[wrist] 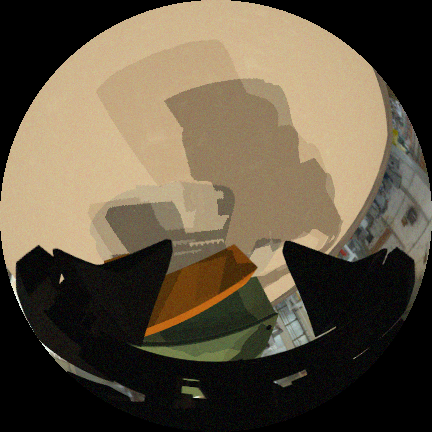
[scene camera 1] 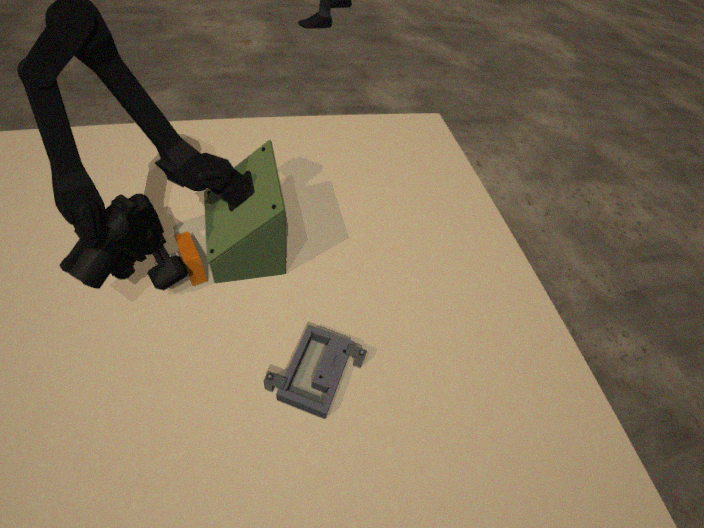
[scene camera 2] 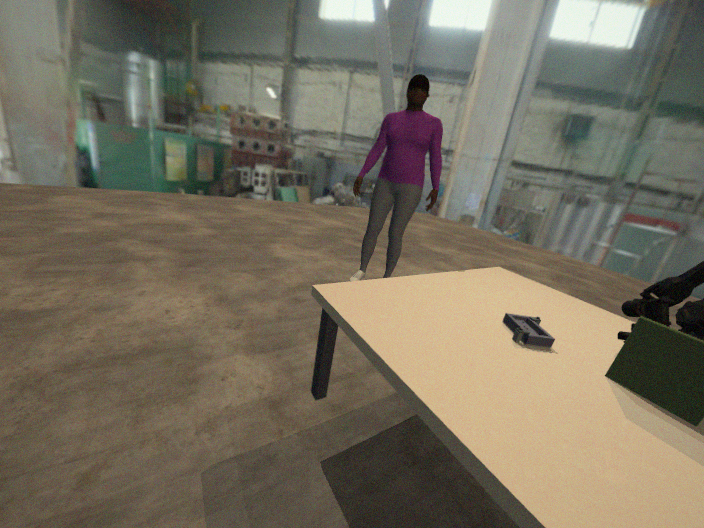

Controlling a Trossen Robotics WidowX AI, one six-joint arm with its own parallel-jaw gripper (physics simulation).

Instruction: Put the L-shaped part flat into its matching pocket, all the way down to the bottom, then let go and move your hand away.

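Where they show: gripper, fingertip midpoint: (wrist: 229, 247) (scene camera 1: 171, 249); arm's base at its link origin: (scene camera 1: 240, 191) (scene camera 2: 687, 352).
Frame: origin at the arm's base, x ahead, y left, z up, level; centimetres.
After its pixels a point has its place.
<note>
The orange L-shaped part (scene camera 1: 192, 258) {z -7.6, x 8.8, y -10.9 cm} (wrist: 200, 285) {z -10.7, x 3.9, y -13.7 cm} lies on the table against the near left foot of the green wedge. Its outline is partly hidden by the left finger in the wrist view. The grey pocket frame (scene camera 1: 301, 400) {z -10.4, x 39.3, y 3.8 cm} (scene camera 2: 540, 341) {z -11.9, x 28.6, y 11.6 cm} lies flat on the table, apart from the orange part; its pocket is empty. My gripper (scene camera 1: 172, 252) {z -12.5, x 1.9, y -15.7 cm} (wrist: 229, 247) {z -12.5, x 1.9, y -15.7 cm} is open and holds nothing. It is low over the table, just left of the orange part in scene camera 1. In the wrist view the orange part shows between and beyond the spread fingers.
The green wedge (scene camera 1: 253, 247) {z -3.7, x 11.4, y 0.6 cm} (scene camera 2: 659, 363) {z -3.7, x 3.8, y 7.0 cm} (wrist: 200, 350) {z -5.7, x 3.2, y -6.8 cm} stands right beside the orange part, and the black arm meets its sloping face. Two small grey brackets (scene camera 1: 275, 379) {z -9.9, x 35.0, y 0.3 cm} (scene camera 1: 356, 353) {z -9.9, x 33.7, y 15.0 cm} sit at the frame's sides. A person (scene camera 2: 409, 147) stands behind the table.
</note>
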